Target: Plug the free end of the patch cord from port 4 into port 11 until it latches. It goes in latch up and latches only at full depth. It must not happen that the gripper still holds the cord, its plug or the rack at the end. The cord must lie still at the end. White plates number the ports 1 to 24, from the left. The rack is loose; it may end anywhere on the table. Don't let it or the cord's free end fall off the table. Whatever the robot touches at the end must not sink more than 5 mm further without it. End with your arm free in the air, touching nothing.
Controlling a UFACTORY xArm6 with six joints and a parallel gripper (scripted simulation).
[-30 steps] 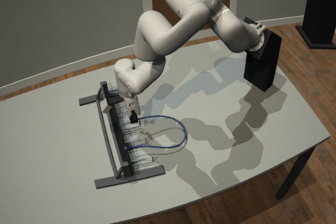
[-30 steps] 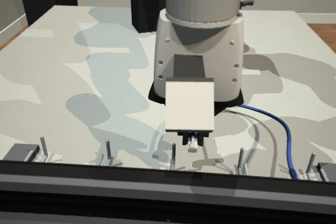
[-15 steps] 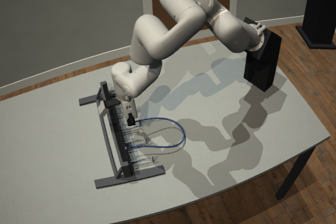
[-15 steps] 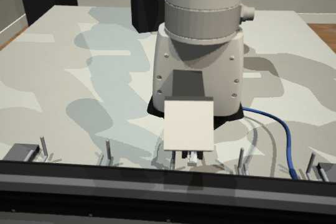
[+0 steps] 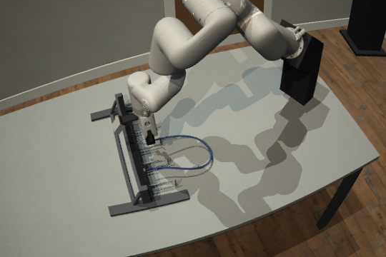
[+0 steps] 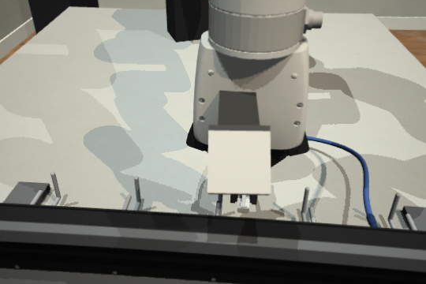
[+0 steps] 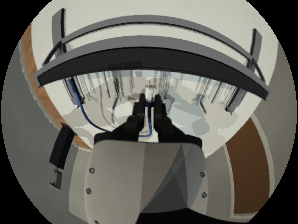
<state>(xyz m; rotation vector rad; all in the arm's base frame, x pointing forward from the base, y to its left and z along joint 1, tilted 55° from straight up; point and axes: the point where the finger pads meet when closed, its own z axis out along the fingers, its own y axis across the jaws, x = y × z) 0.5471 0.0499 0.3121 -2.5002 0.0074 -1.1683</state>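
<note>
Now: hand 2 cm short of the plug and 1 cm above it.
</note>
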